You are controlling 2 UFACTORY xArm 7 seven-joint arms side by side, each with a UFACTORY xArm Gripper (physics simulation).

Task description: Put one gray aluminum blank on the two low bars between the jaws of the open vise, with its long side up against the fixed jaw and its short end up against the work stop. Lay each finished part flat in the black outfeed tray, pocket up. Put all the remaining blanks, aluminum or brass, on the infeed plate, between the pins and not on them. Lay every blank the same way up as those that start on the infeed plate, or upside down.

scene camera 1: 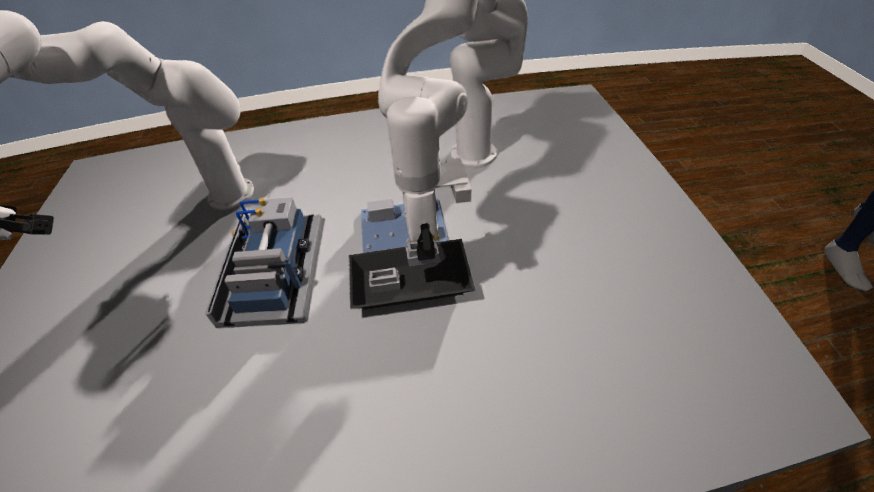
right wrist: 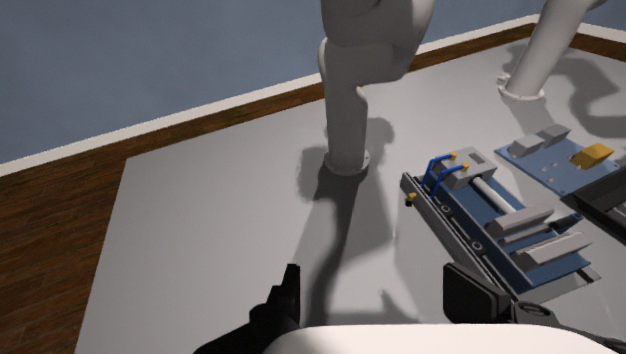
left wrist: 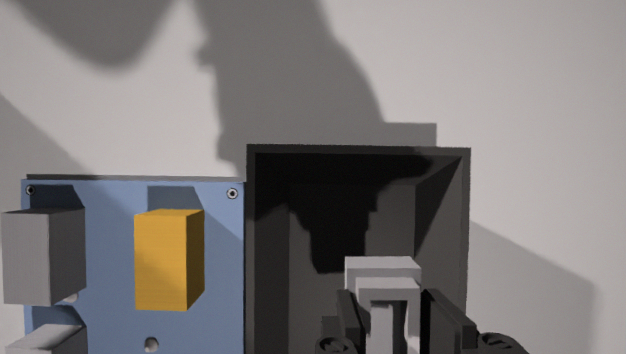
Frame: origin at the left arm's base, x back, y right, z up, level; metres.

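Seen in the pictures: left gripper, fingertip midpoint: (scene camera 1: 425, 251) (left wrist: 385, 321); right gripper, fingertip midpoint: (scene camera 1: 32, 220) (right wrist: 371, 287); left arm's base at its link origin: (scene camera 1: 473, 154) (right wrist: 519, 92); right arm's base at its link origin: (scene camera 1: 231, 194) (right wrist: 346, 160).
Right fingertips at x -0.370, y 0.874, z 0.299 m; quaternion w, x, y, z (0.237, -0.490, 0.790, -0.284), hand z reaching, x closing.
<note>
Pixels of each thing's top centre, then the offset from my right fingertips to it. "*": a spot on its surface instead.
- finished gray part at its top centre: (left wrist: 391, 351) (scene camera 1: 421, 245) dy -0.661, dx -0.050, dz -0.183 m
- finished part at its top centre: (scene camera 1: 382, 274) dy -0.579, dx -0.043, dz -0.252 m
- blue infeed plate at its top centre: (left wrist: 129, 308) (scene camera 1: 402, 228) (right wrist: 555, 157) dy -0.639, dx +0.118, dz -0.291 m
- far corner at a spot on its surface: (left wrist: 26, 257) * dy -0.687, dx +0.165, dz -0.255 m
- frame at a spot on its surface: (left wrist: 47, 340) * dy -0.626, dx +0.165, dz -0.267 m
- brass blank at its top centre: (left wrist: 160, 263) (right wrist: 597, 150) dy -0.682, dx +0.076, dz -0.255 m
- vise base at a spot on its surface: (scene camera 1: 311, 262) * dy -0.428, dx +0.053, dz -0.281 m
My left gripper (scene camera 1: 423, 249) (left wrist: 385, 321) is shut on a finished gray part (left wrist: 382, 267), pocket up, over the black outfeed tray (scene camera 1: 356, 287) (left wrist: 450, 215). Another finished part (scene camera 1: 384, 278) lies pocket up at the tray's left in the scene view. The blue infeed plate (scene camera 1: 373, 226) (left wrist: 110, 280) (right wrist: 532, 165) bears two gray aluminum blanks, one at the far corner (left wrist: 26, 257) and one cut off by the frame (left wrist: 47, 340), and a brass blank (left wrist: 162, 262) (right wrist: 595, 155). The vise jaws (scene camera 1: 259, 256) (right wrist: 560, 250) stand apart with no blank seen between them. My right gripper (scene camera 1: 42, 224) (right wrist: 371, 287) is open and empty.
The vise base (scene camera 1: 311, 262) stands left of the plate and tray in the scene view. Blue hoses with yellow tips (scene camera 1: 247, 213) (right wrist: 437, 175) rise at its back left. Short pins (scene camera 1: 392, 234) (left wrist: 151, 344) stick up from the infeed plate.
</note>
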